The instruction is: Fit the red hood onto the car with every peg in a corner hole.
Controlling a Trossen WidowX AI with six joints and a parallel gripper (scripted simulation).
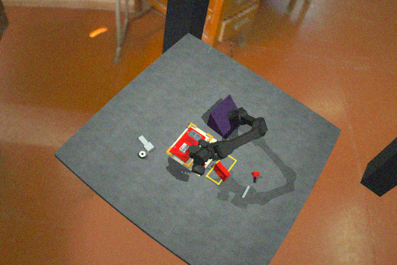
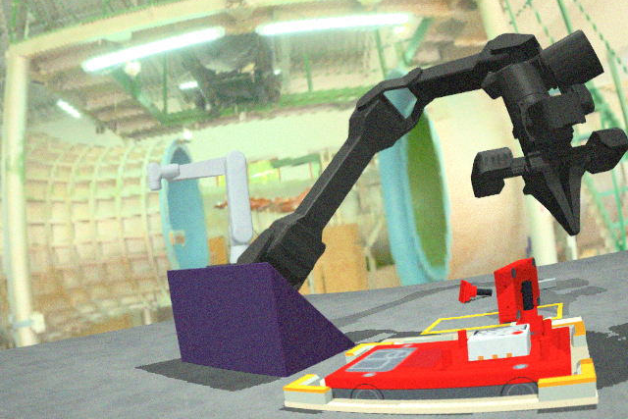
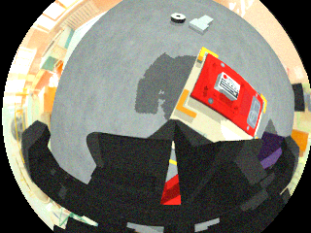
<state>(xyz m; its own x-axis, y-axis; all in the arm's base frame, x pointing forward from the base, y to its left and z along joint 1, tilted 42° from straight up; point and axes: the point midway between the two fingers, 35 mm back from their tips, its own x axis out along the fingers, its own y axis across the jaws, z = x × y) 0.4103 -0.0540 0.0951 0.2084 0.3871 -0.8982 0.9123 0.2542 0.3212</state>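
Right now the red hood is 14 cm to the left of my gripper tip, 9 cm behind it and 7 cm below it. The rest, counted from my gripper tip: white engine block (10 cm to the right, 8 cm below, 7 cm behind).
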